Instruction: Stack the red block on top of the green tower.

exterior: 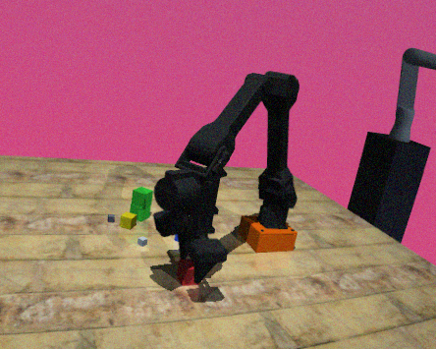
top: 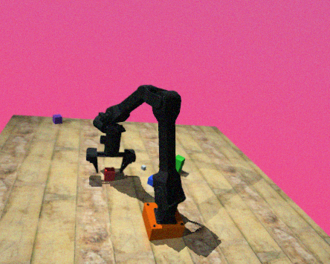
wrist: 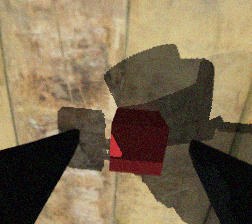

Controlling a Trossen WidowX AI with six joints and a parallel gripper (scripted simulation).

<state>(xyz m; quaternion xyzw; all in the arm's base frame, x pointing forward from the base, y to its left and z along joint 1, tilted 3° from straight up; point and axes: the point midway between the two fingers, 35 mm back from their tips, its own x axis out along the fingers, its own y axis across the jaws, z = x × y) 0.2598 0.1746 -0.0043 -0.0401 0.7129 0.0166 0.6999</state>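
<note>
Right now the red block is 10 mm below my gripper tip. Also, from my gripper tip: yellow block 250 mm to the right, 100 mm ahead, 10 mm below; small white cube 150 mm to the right, 80 mm ahead, 20 mm below; blue block 180 mm to the right, 30 mm behind, 10 mm below.
</note>
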